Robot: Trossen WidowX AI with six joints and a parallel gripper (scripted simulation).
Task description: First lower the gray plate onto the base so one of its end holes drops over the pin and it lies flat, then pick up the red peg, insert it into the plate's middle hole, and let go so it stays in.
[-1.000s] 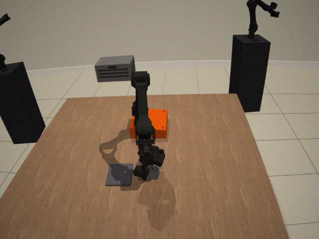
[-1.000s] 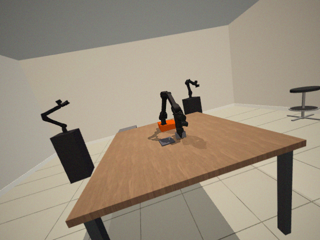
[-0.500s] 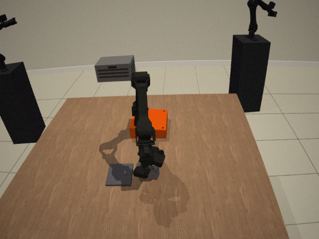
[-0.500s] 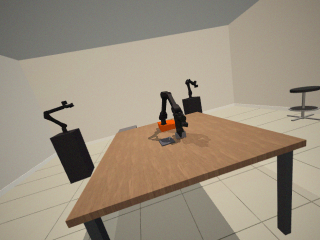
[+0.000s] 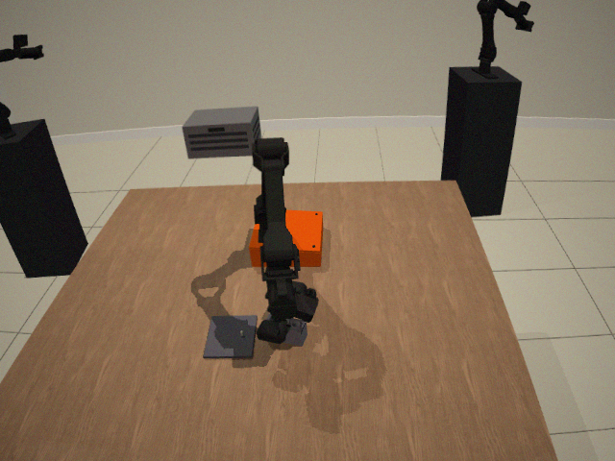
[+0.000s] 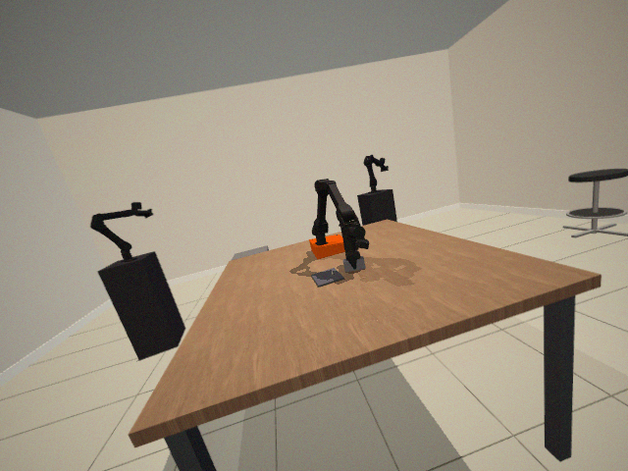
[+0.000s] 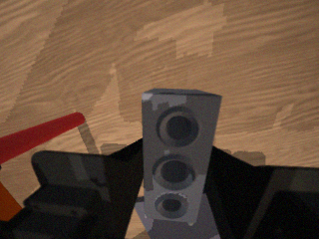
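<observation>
Now: gripper tip 90 mm past the red peg, 50 mm to the right of it and 30 mm below it. Round my gripper tip: gray plate 30 mm above.
</observation>
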